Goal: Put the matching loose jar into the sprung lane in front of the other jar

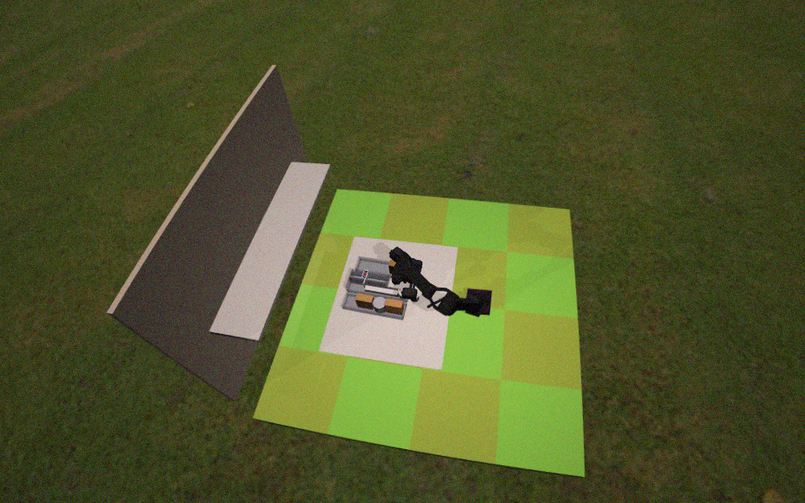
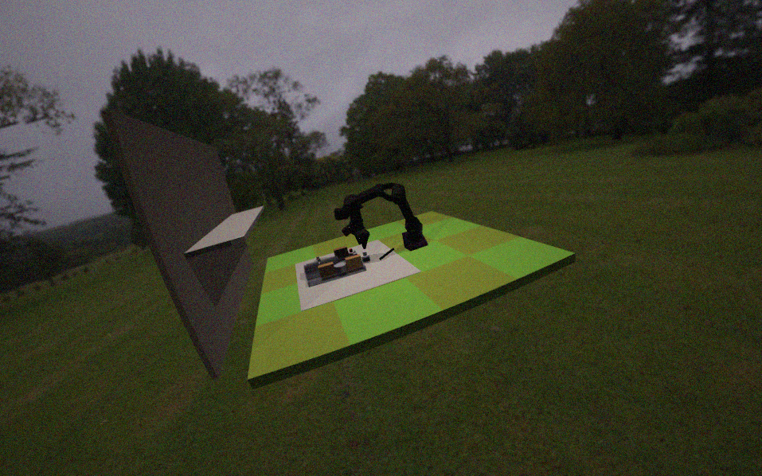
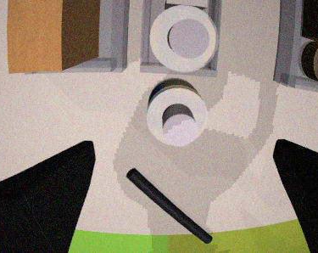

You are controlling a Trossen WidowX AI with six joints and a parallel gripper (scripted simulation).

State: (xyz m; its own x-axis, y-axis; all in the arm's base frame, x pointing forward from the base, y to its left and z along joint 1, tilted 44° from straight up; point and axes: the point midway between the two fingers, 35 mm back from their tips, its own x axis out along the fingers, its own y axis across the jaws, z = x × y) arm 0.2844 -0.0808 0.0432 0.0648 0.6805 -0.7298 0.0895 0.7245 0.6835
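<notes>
The grey round tin lies 15 cm ahead of my gripper tip, 6 cm to the left of it and 6 cm below it. The rest, counted from my gripper tip: thin black rod: 12 cm behind, 8 cm below, 1 cm to the left; then grey sprung lane: 19 cm ahead, 7 cm below, 5 cm to the right; then pusher plate: 15 cm ahead, 5 cm to the right, 4 cm below.
</notes>
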